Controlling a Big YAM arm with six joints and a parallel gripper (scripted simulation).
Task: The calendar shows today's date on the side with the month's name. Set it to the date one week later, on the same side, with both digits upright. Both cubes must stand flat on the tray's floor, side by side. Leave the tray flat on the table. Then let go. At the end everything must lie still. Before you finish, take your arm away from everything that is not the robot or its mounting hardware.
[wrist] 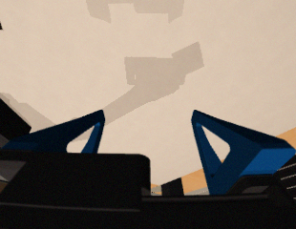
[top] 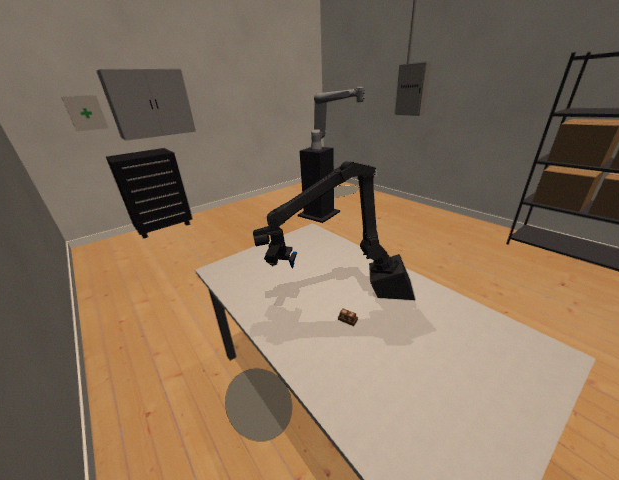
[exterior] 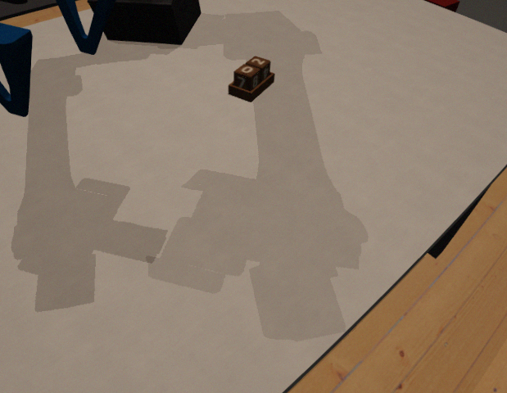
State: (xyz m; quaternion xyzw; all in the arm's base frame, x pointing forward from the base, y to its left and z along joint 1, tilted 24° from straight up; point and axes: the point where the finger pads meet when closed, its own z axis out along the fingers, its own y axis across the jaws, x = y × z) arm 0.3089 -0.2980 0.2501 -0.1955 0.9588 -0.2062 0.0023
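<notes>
The small brown tray lies 330 mm to the left of my hand, 180 mm below it and 40 mm behind it.
</notes>
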